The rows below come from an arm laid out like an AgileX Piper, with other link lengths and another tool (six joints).
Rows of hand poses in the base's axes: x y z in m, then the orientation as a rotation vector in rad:
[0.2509, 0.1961, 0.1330, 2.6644, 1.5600, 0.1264]
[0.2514, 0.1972, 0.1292, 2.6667, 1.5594, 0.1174]
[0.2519, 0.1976, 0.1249, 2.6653, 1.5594, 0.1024]
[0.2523, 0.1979, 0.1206, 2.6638, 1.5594, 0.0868]
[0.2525, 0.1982, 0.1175, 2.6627, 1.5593, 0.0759]
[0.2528, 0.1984, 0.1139, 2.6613, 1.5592, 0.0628]
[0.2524, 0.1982, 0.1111, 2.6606, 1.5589, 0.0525]
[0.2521, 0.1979, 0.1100, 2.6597, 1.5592, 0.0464]
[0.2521, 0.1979, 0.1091, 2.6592, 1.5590, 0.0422]
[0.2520, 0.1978, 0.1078, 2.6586, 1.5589, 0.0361]
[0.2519, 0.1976, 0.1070, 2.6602, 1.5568, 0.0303]
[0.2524, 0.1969, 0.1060, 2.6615, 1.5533, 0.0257]
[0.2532, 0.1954, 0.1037, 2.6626, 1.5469, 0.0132]
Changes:
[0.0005, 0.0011, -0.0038, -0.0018, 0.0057, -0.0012]
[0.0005, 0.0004, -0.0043, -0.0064, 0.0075, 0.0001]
[0.0004, 0.0003, -0.0043, -0.0066, 0.0078, 0.0002]
[0.0002, 0.0003, -0.0031, -0.0047, 0.0054, 0.0001]
[0.0003, 0.0002, -0.0036, -0.0056, 0.0065, 0.0001]
[-0.0004, -0.0002, -0.0028, -0.0042, 0.0053, -0.0001]
[-0.0003, -0.0003, -0.0011, -0.0026, 0.0030, 0.0003]
[0.0000, 0.0000, -0.0009, -0.0019, 0.0020, 0.0000]
[-0.0001, -0.0001, -0.0013, -0.0026, 0.0031, 0.0000]
[-0.0001, -0.0002, -0.0008, -0.0016, 0.0033, -0.0018]
[0.0005, -0.0007, -0.0010, -0.0020, 0.0022, -0.0025]
[0.0008, -0.0015, -0.0023, -0.0060, 0.0057, -0.0042]

